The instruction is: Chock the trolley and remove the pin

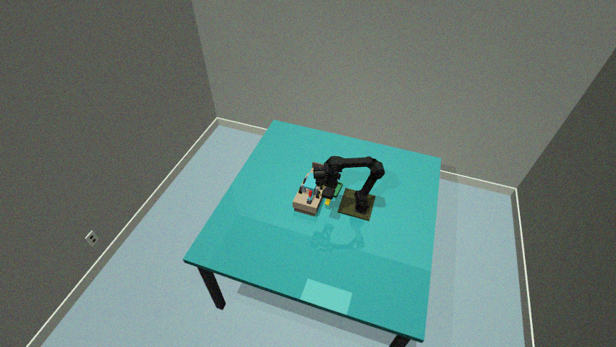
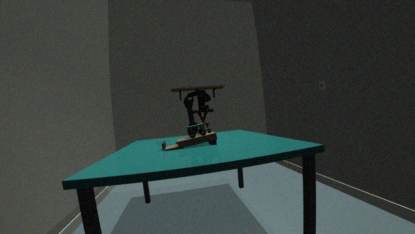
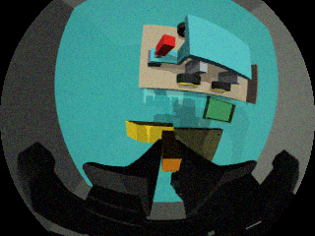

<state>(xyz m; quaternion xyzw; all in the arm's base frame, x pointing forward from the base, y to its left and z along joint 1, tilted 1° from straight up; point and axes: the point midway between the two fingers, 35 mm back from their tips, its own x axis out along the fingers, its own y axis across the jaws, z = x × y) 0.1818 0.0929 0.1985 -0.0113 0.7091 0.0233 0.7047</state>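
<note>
Now: gripper tip 12 cm short of the red-headed stop pin, 2 cm to the right of it and 5 cm above it. Also, from my gripper tip: ramp 14 cm ahead, 8 cm to the right, 13 cm below; yellow chock 2 cm to the left, 1 cm below; blue trolley 14 cm ahead, 7 cm to the right, 7 cm below.
</note>
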